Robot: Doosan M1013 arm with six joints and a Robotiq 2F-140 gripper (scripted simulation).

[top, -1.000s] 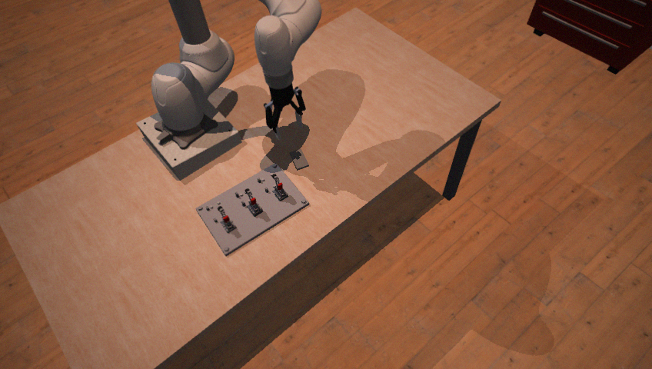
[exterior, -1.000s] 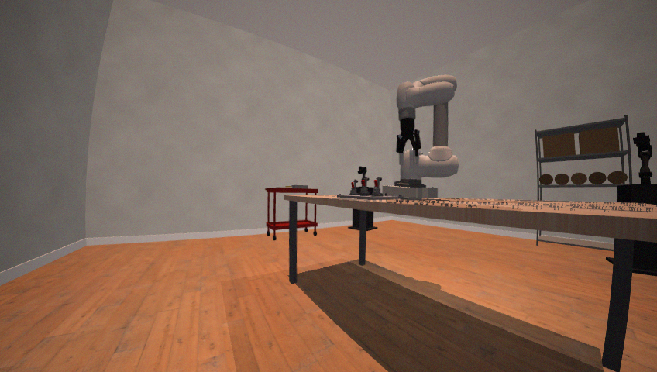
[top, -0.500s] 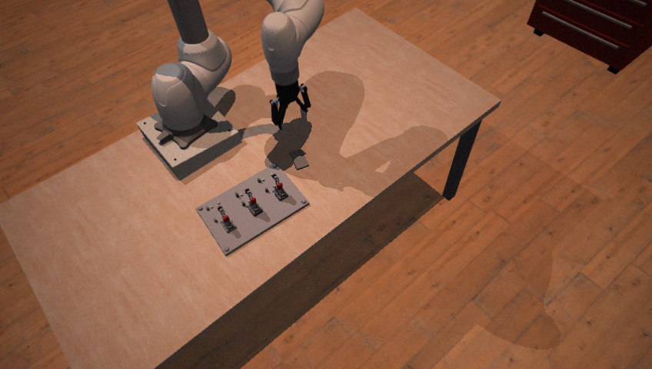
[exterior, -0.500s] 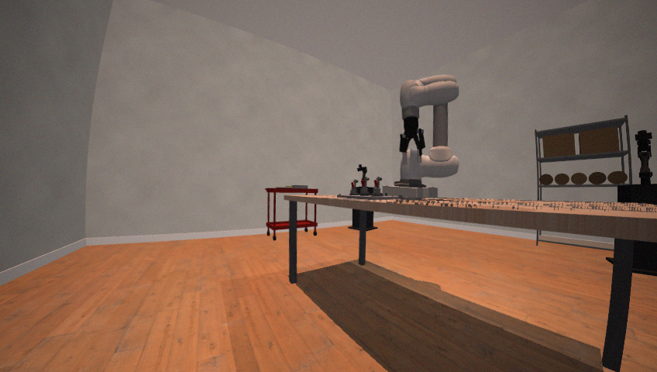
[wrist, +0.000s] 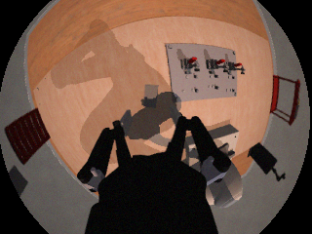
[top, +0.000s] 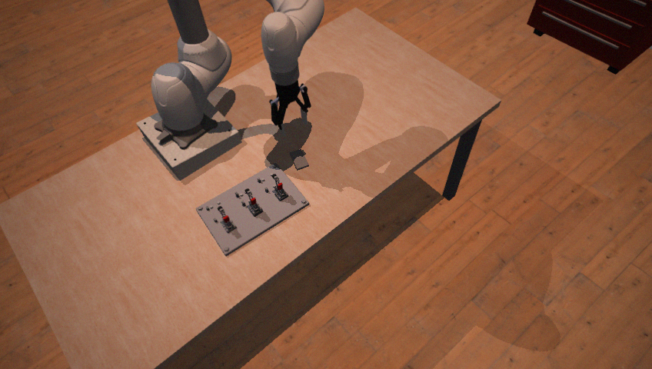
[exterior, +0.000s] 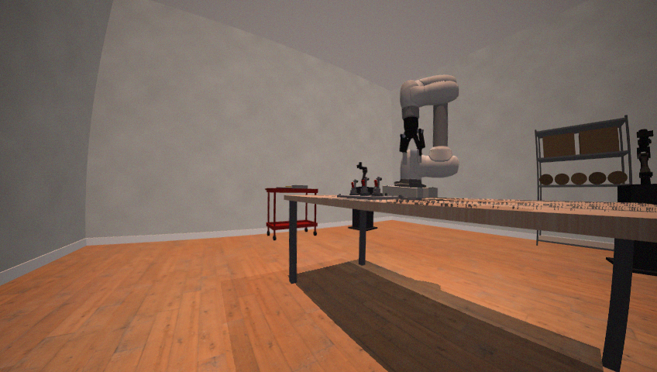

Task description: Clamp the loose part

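The grey plate part is 210 mm below my hand. Round my hand: fixture (10 mm ahead, 270 mm to the right, 210 mm below).
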